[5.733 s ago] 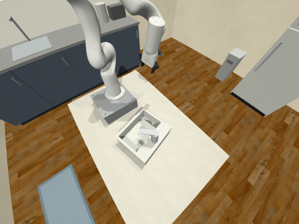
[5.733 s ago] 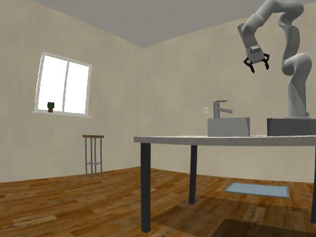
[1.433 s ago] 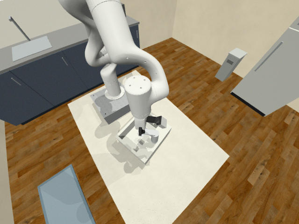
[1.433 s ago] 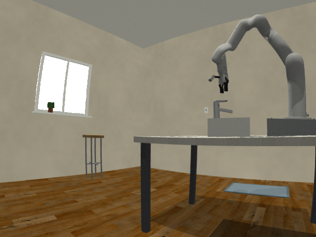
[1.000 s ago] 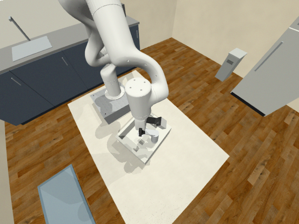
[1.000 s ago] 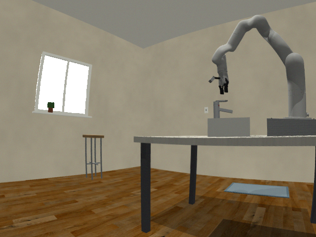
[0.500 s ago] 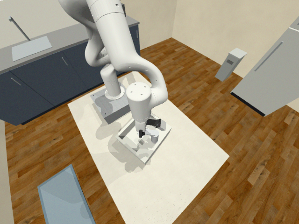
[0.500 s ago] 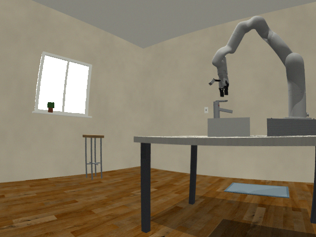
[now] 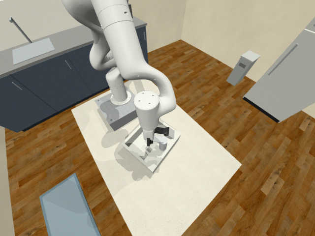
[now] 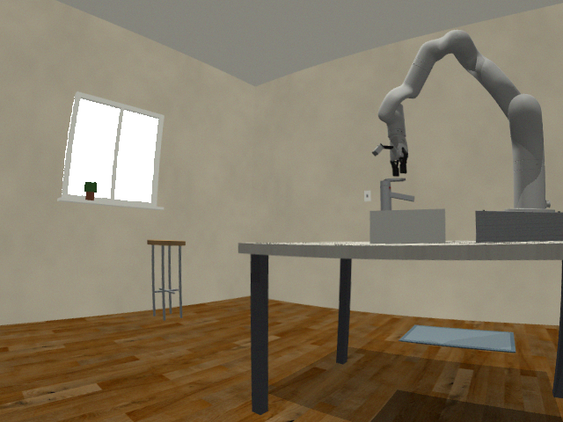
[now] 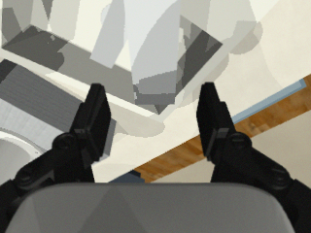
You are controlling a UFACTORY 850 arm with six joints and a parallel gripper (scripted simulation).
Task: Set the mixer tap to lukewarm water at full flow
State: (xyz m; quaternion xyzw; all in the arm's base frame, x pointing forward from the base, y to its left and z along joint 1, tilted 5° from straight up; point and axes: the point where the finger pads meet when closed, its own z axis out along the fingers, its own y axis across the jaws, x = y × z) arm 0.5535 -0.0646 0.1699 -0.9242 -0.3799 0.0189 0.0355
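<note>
The grey lever lies 40 mm below my hand, 20 mm to the left of it and 20 mm ahead of it. From my hand the other things lie so: grey mixer tap (90 mm below, 40 mm ahead, 30 mm to the left); sink basin (270 mm below, 60 mm behind, 30 mm to the left).
</note>
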